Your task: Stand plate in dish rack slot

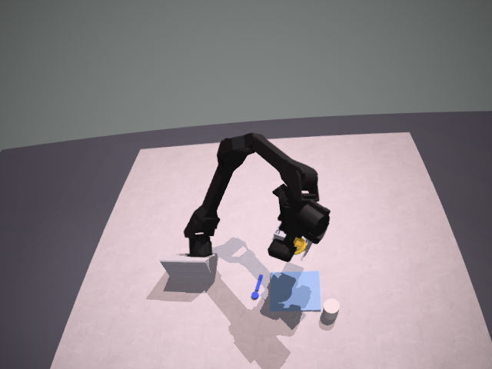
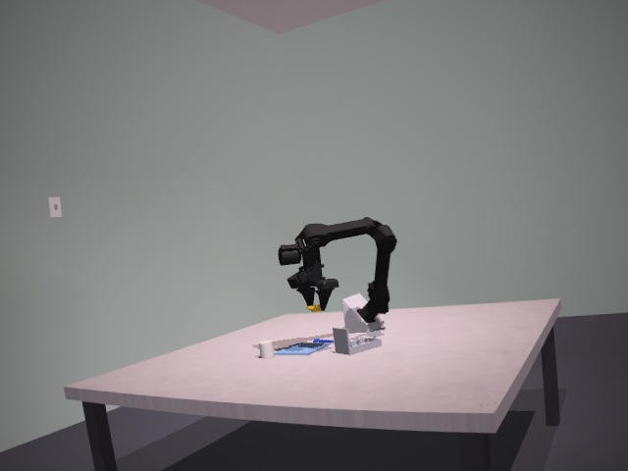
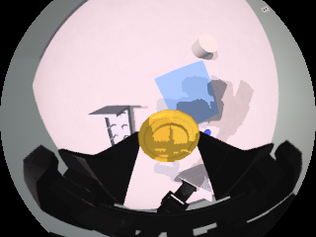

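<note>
Now: gripper tip 13 cm to the right of the grey dish rack, 11 cm above it and 2 cm past it. Also, from my gripper tip: blue mat: 13 cm below, 7 cm to the right, 1 cm ahead; blue spoon: 13 cm below, 11 cm behind, 8 cm to the right; yellow plate: 1 cm above.
</note>
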